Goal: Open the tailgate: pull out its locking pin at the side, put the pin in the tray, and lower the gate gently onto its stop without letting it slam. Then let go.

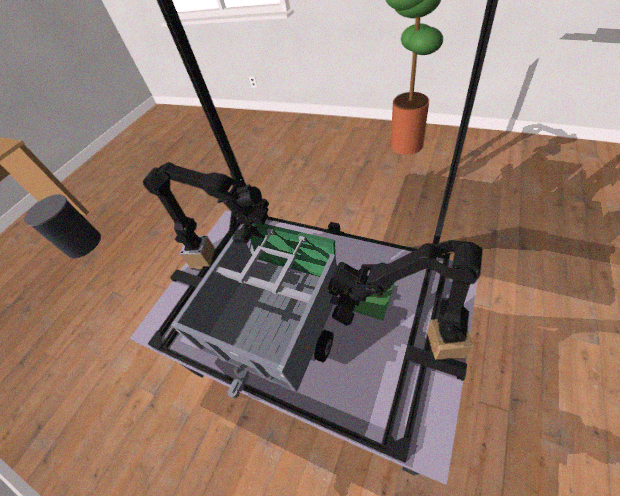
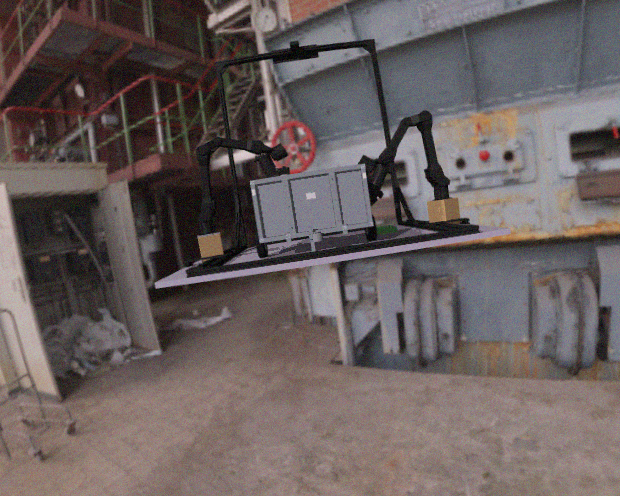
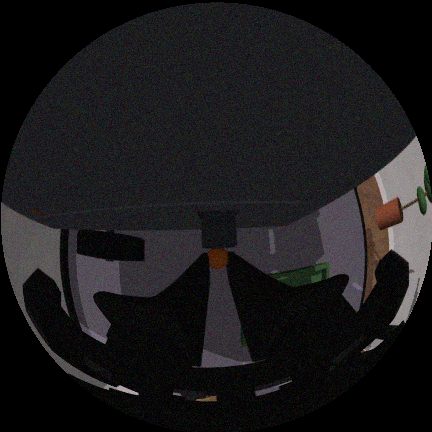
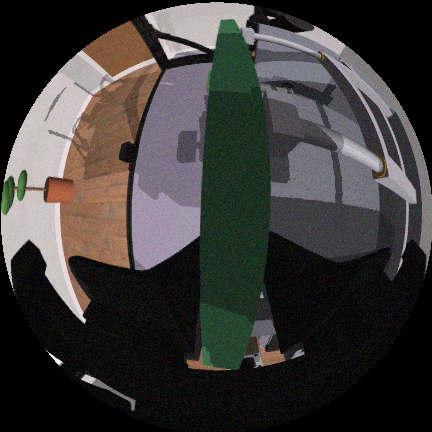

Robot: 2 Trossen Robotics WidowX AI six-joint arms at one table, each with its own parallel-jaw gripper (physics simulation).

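Places are measured from the left arm's base along level axes (x left, y back, z up), in millimetres.
Pixels of known places: left gripper, fingertip midpoint: (image 1: 339, 303) (image 3: 217, 257); right gripper, fingertip midpoint: (image 1: 264, 235); left arm's base, link origin: (image 1: 451, 332) (image 2: 442, 199); right arm's base, link origin: (image 1: 193, 244) (image 2: 208, 234) (image 4: 241, 363).
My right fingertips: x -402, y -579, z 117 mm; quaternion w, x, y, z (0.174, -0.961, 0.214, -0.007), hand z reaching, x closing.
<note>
For each thing: its top centre in the pictures, then the offset to it from my right fingertips. "spot": a spot on its surface instead.
- locking pin's round orange head, top centre: (image 3: 217, 257) dy +244, dx +251, dz -109 mm
- green tray, top centre: (image 3: 292, 306) (image 1: 373, 295) (image 2: 380, 227) dy +374, dx +189, dz -211 mm
- pale ladder-like frame, surface spot: (image 1: 277, 289) spot: dy +66, dx +272, dz +48 mm
- black wheel, top centre: (image 3: 83, 241) (image 1: 322, 340) dy +175, dx +375, dz -129 mm
The green tailgate (image 1: 324, 250) (image 4: 235, 150) stands upright at the far end of the grey trailer (image 1: 304, 362) (image 2: 312, 206) (image 3: 200, 125). My right gripper (image 1: 250, 231) (image 2: 283, 170) (image 4: 236, 233) is shut on the tailgate's edge, one finger on each face. The locking pin's round orange head (image 3: 218, 258) shows at a dark block on the trailer's side. My left gripper (image 1: 337, 301) (image 2: 376, 196) (image 3: 217, 257) is shut on it, with the fingertips close against the head; the pin's shaft is hidden. The green tray (image 1: 376, 306) (image 2: 386, 229) (image 3: 300, 276) lies beside the trailer, partly hidden by my left arm.
A pale ladder-like frame (image 1: 277, 289) spans the trailer bed near the tailgate, with rods reaching toward the gate. A black wheel (image 1: 324, 345) stands out below the trailer's side. Black rails (image 1: 398, 393) border the mat, and upright posts (image 1: 462, 139) rise near the arms.
</note>
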